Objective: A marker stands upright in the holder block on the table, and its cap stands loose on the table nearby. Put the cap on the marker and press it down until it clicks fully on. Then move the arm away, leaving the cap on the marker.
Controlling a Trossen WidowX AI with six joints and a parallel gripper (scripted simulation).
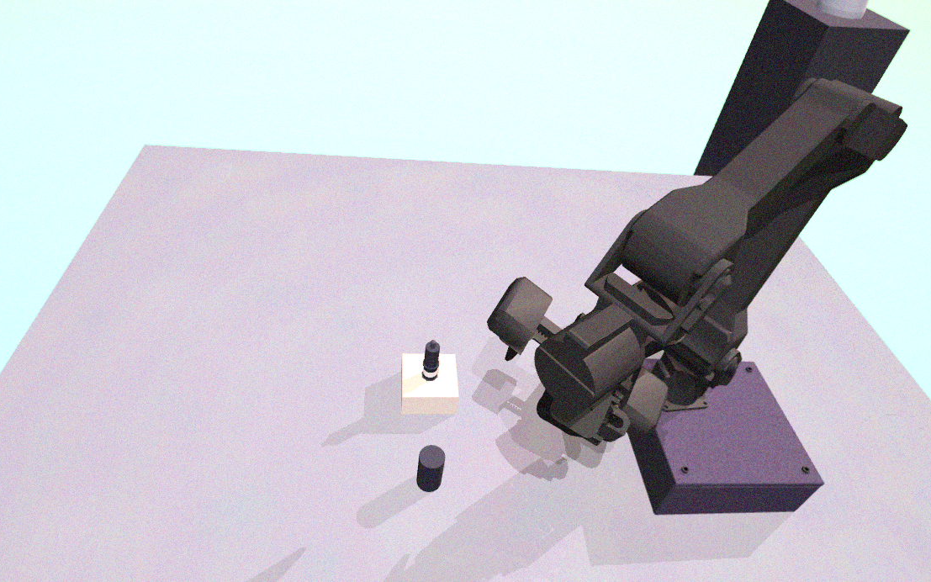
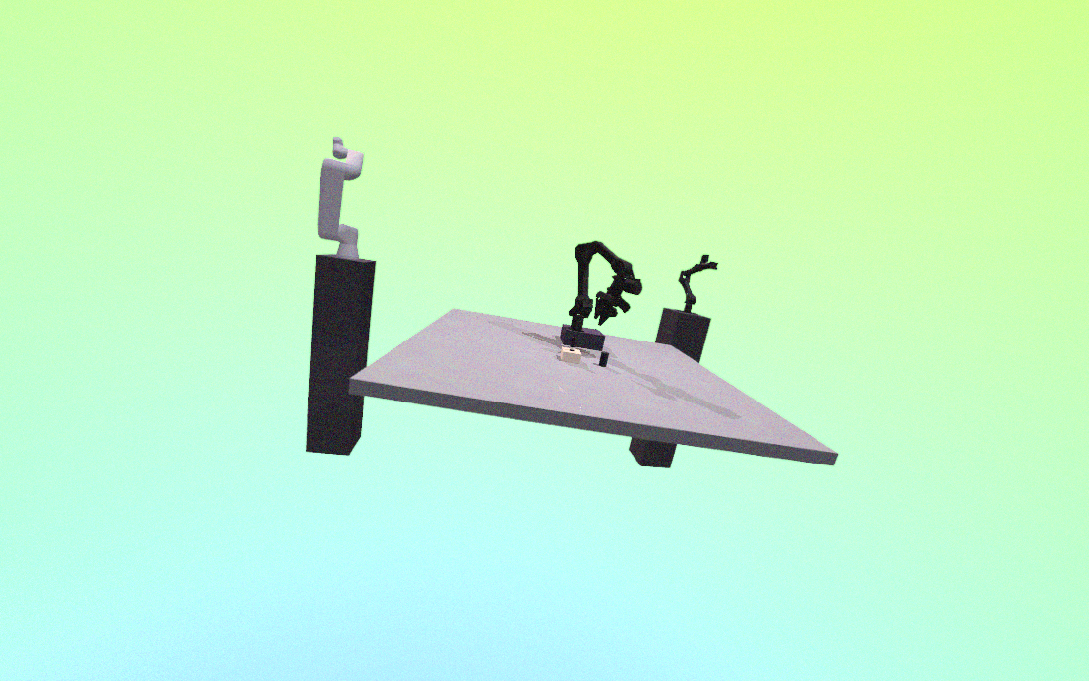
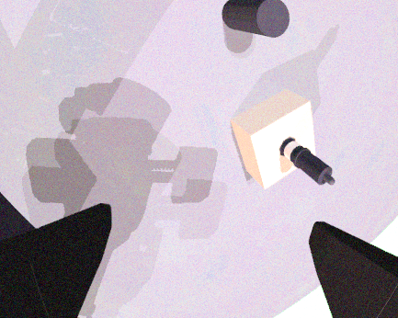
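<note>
The dark cap lies 11 cm ahead of my gripper tip, 2 cm to the left of it and 12 cm below it. Round my gripper tip: holder block 9 cm ahead, 11 cm to the right, 13 cm below.
</note>
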